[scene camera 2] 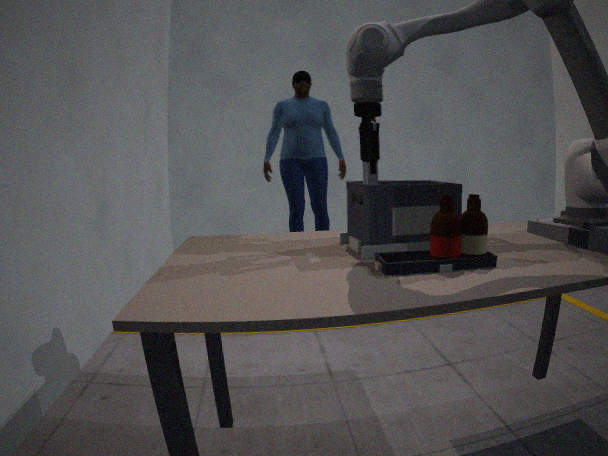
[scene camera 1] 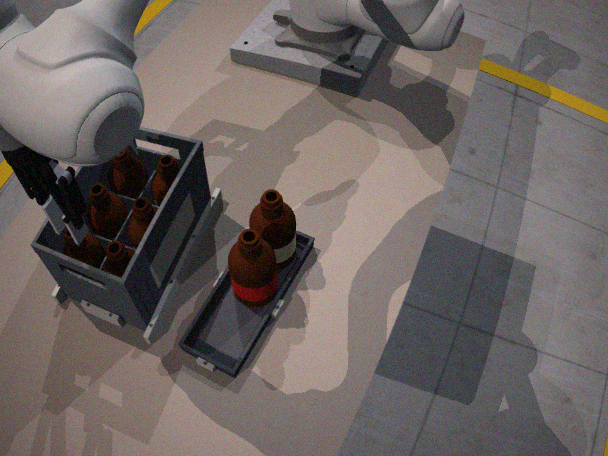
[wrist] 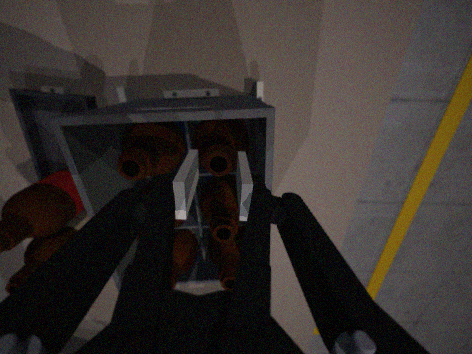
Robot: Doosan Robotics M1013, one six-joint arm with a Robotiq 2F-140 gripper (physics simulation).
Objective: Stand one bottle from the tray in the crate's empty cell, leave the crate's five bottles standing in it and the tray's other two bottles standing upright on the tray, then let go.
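Frame: origin at the arm's base, x right, y up, z back, level; metres.
Where they show: gripper, fingertip midpoint: (scene camera 1: 72,231) (wrist: 217,164); arm's base, origin of the base link: (scene camera 2: 586,223) (scene camera 1: 325,32).
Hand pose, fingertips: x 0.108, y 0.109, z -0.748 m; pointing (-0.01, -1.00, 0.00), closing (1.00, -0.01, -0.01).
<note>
Each offset is from my fingertips to the top centre of the thing. Level surfaces: height alone.
The grey crate @(dz +0.087, dx -0.032, dy +0.014 m) (scene camera 1: 140,295) (scene camera 2: 370,215) (wrist: 270,135) holds several brown bottles standing in its cells, one per cell where visible; no empty cell shows. My gripper (scene camera 1: 68,237) (scene camera 2: 370,179) (wrist: 217,164) is open and empty over the crate's corner cell. A bottle @(dz -0.001, dx +0.001, dy +0.002 m) (scene camera 1: 84,248) (wrist: 218,162) stands in that cell, its neck below and free of the fingers. The red-label bottle @(dz +0.116, dx -0.258, dy -0.001 m) (scene camera 1: 252,270) (scene camera 2: 445,240) (wrist: 42,205) and the cream-label bottle @(dz +0.191, dx -0.255, dy -0.001 m) (scene camera 1: 273,225) (scene camera 2: 474,240) stand upright on the dark tray @(dz +0.096, dx -0.255, dy -0.135 m) (scene camera 1: 220,325) (scene camera 2: 410,265). Bottle bodies in the crate are partly hidden.
The crate's walls surround the cells close to the fingers. The tray lies beside the crate on the table @(dy -0.161 m) (scene camera 1: 320,360) (scene camera 2: 240,295). A second arm's base (scene camera 1: 300,65) stands at the back in scene camera 1. A person (scene camera 2: 302,130) stands behind the table.
</note>
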